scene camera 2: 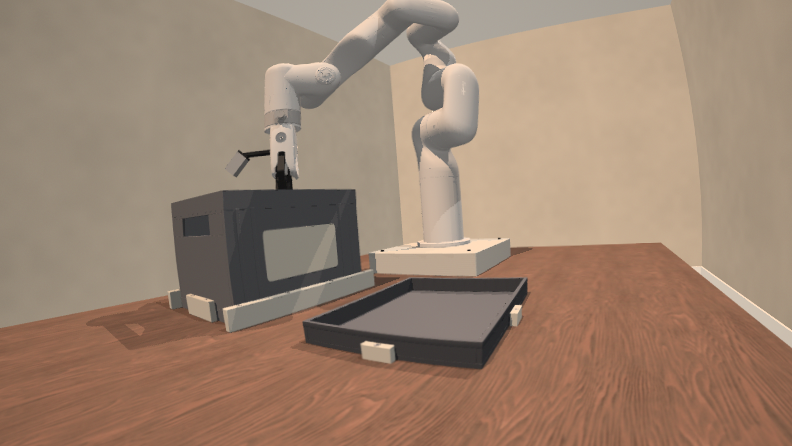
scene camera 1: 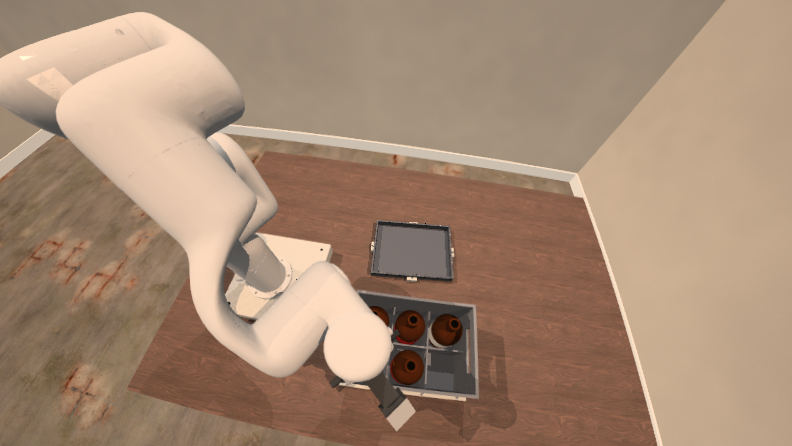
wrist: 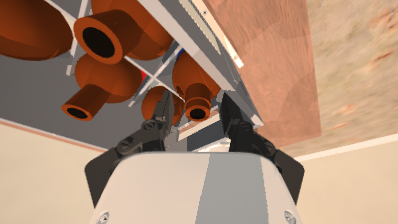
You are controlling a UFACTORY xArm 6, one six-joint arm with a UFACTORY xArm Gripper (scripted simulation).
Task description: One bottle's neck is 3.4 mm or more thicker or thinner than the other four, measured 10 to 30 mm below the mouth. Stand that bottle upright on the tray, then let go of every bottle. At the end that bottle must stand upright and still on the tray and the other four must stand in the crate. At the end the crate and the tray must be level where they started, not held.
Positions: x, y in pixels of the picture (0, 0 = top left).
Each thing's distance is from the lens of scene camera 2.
dark grey crate (scene camera 2: 262, 243): 0.49 m
dark grey tray (scene camera 2: 463, 308): 0.46 m
beige bar (scene camera 2: 248, 314): 0.47 m
